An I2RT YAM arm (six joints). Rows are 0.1 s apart.
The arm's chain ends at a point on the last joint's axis. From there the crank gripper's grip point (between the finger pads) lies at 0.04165 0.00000 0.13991 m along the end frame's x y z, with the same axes.
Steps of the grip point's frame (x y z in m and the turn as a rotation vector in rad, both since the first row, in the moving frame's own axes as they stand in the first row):
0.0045, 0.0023, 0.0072, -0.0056, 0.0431, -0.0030
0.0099, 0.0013, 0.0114, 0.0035, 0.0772, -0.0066
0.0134, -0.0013, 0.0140, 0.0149, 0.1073, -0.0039
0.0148, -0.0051, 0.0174, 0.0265, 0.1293, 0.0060
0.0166, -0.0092, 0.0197, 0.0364, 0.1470, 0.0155
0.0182, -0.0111, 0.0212, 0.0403, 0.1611, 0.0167
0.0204, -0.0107, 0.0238, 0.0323, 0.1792, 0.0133
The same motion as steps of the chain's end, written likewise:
-0.0015, 0.0017, 0.0091, -0.0056, 0.0431, -0.0030
-0.0008, 0.0021, 0.0150, 0.0035, 0.0772, -0.0066
-0.0013, 0.0009, 0.0193, 0.0149, 0.1073, -0.0039
-0.0029, -0.0018, 0.0240, 0.0265, 0.1293, 0.0060
-0.0035, -0.0050, 0.0274, 0.0364, 0.1470, 0.0155
-0.0037, -0.0065, 0.0298, 0.0403, 0.1611, 0.0167
-0.0039, -0.0070, 0.0335, 0.0323, 0.1792, 0.0133

